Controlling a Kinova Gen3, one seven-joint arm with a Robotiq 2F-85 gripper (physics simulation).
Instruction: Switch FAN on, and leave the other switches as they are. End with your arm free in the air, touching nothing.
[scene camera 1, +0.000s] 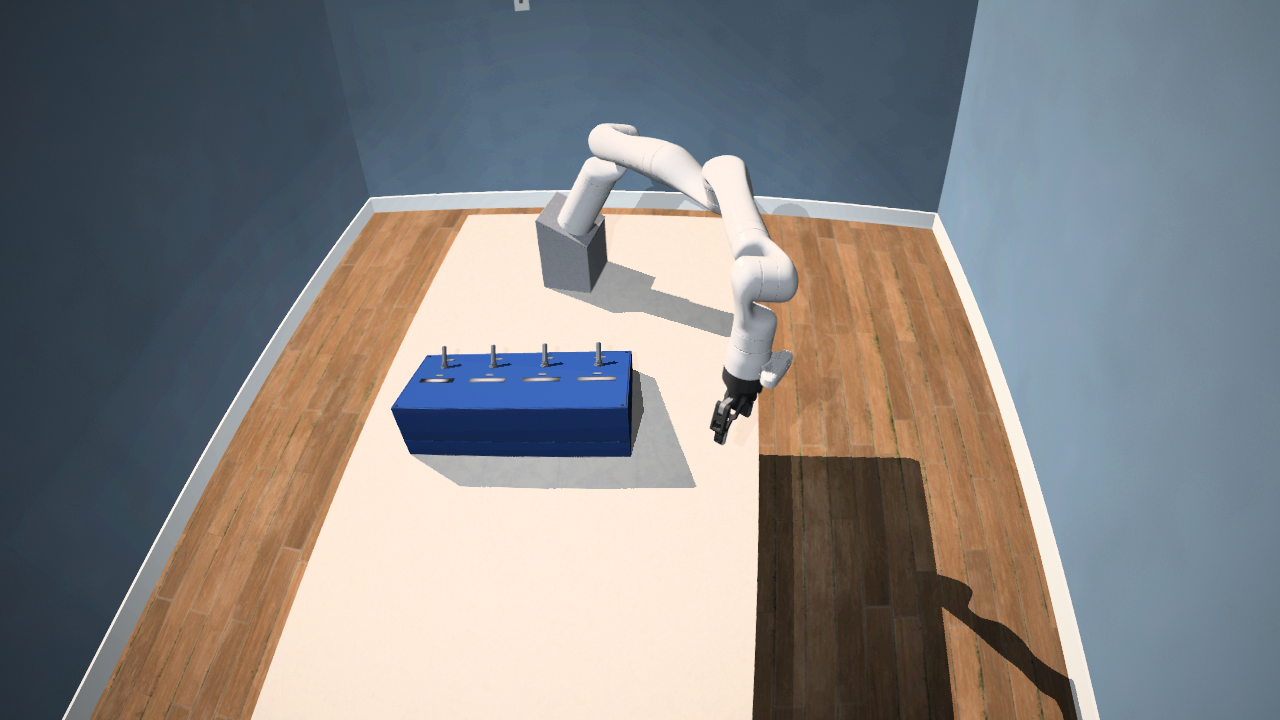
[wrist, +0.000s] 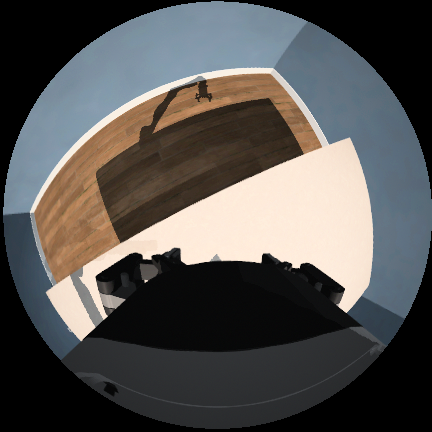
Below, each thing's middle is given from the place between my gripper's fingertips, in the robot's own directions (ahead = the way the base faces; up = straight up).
Labels:
My hand is 48 cm to the left of the blue switch box (scene camera 1: 572, 405), 12 cm past it and 12 cm above it.

